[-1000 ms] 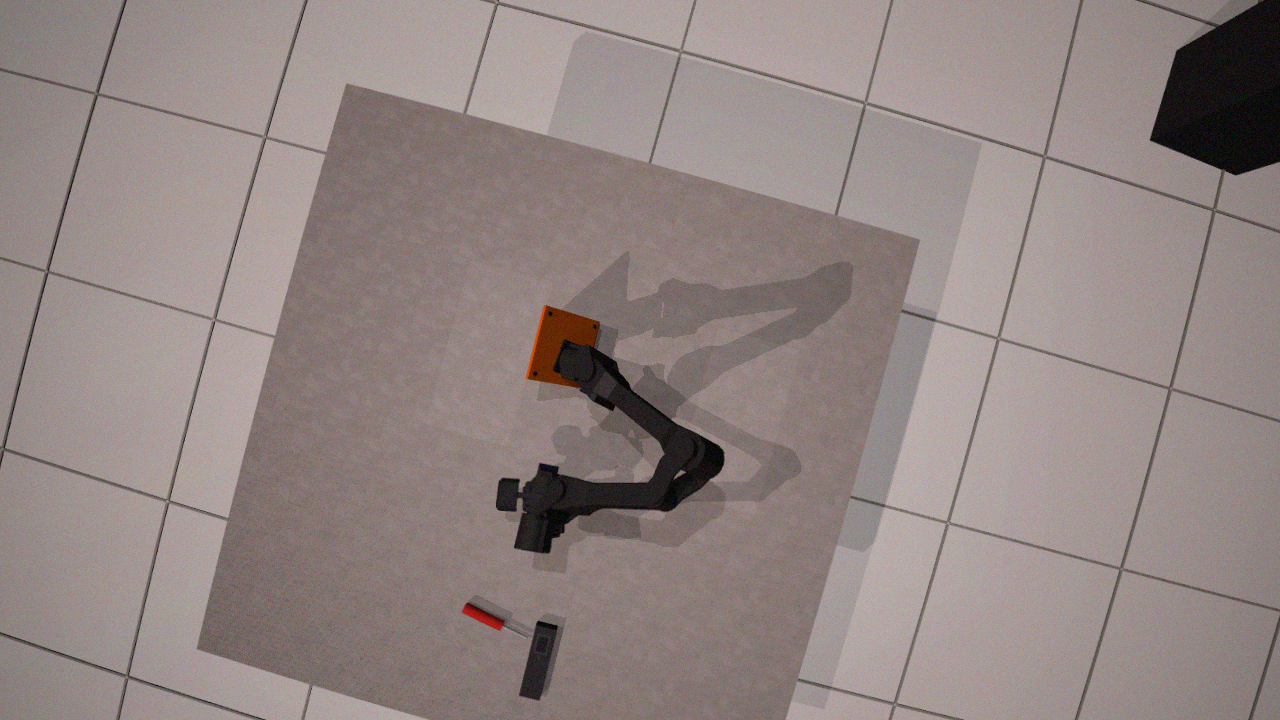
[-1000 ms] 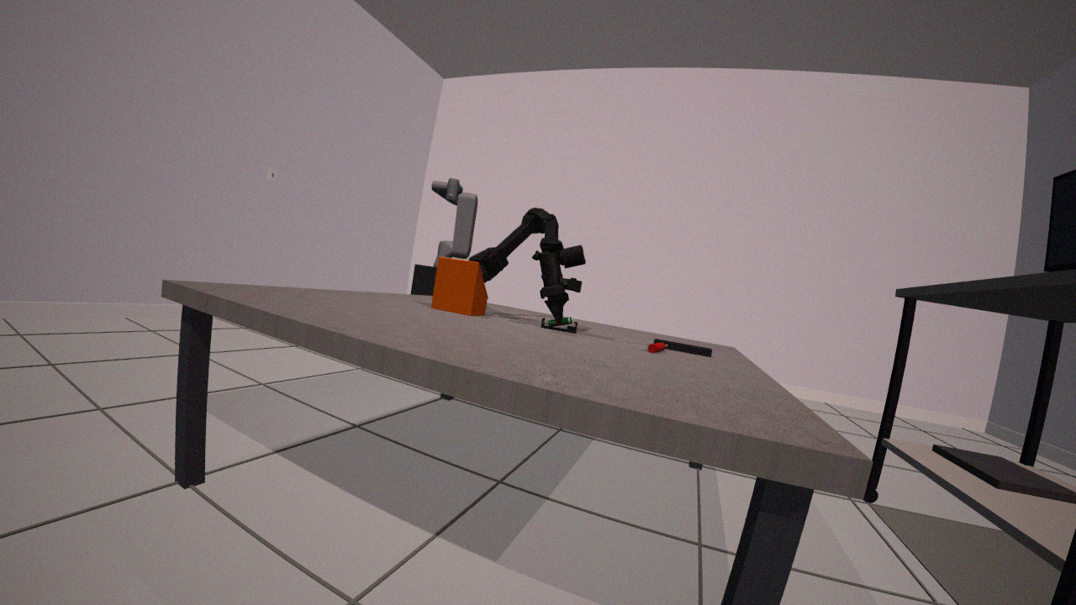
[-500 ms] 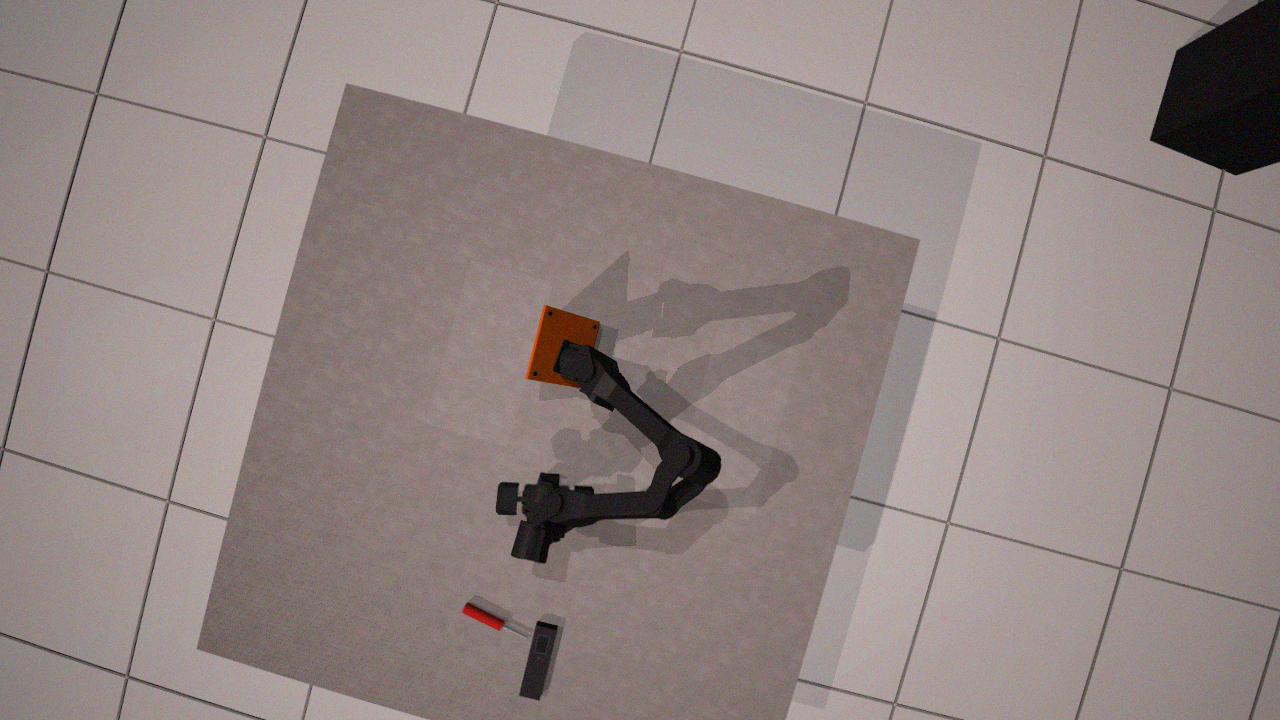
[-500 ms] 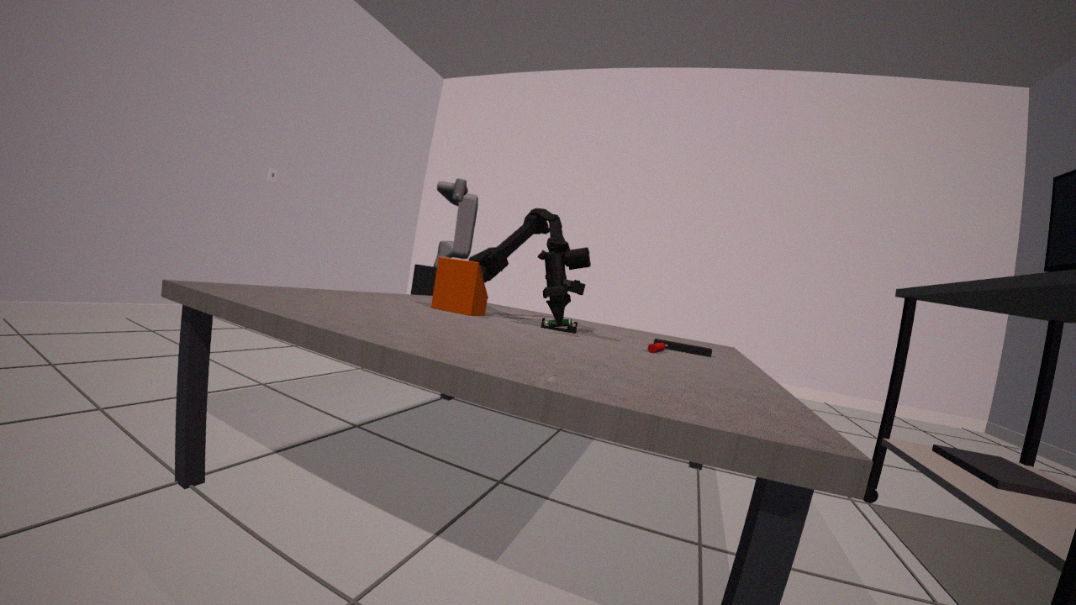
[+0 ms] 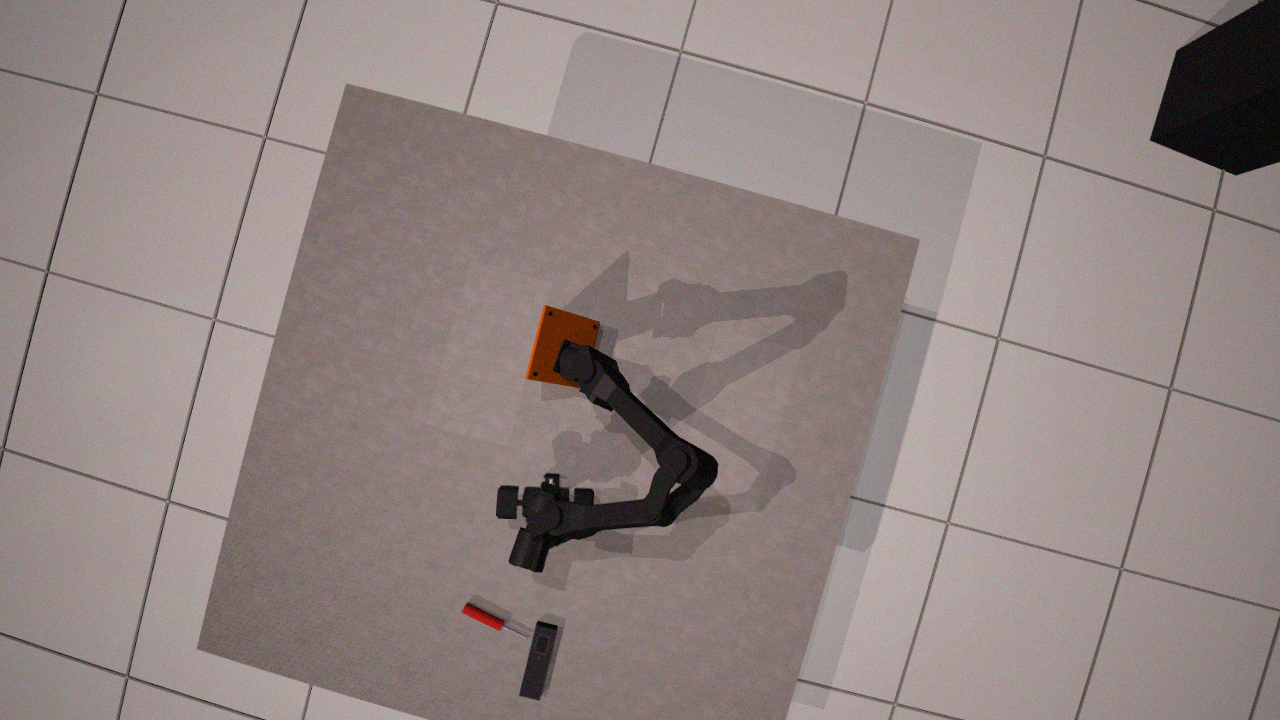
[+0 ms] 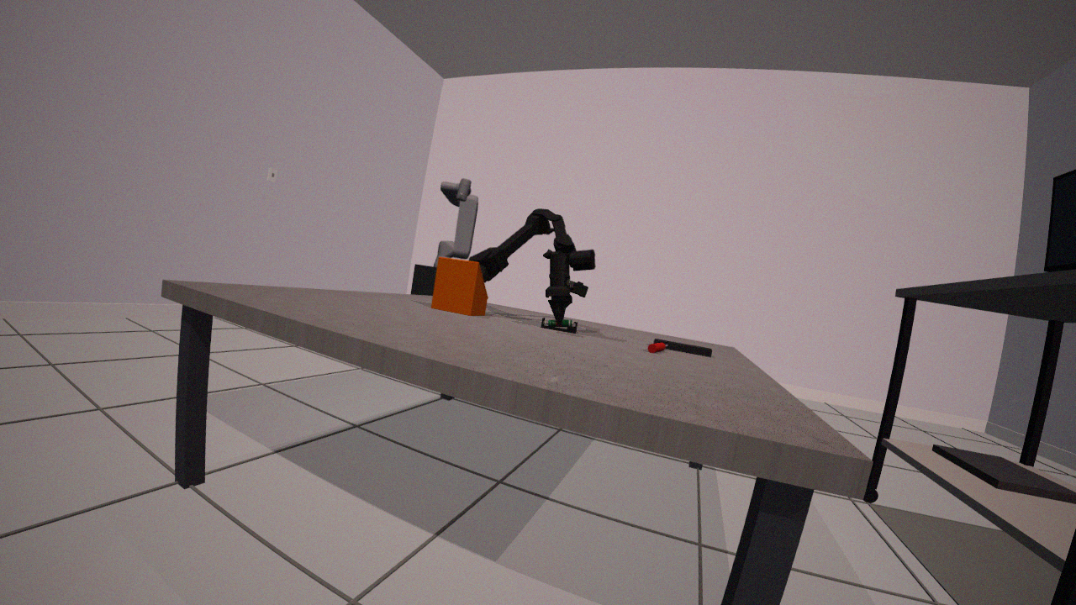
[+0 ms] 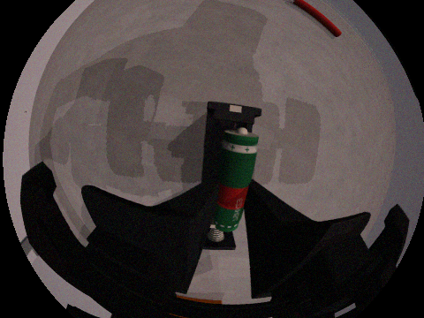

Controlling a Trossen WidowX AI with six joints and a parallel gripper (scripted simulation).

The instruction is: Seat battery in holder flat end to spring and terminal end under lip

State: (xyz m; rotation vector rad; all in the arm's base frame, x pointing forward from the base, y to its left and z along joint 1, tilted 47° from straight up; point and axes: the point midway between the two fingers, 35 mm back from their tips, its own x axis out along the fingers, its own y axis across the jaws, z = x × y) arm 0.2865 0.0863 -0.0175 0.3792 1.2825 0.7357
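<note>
The battery lies 1 cm above my gripper tip. Round my gripper tip: screwdriver (29 cm ahead, 1 cm to the right).
</note>
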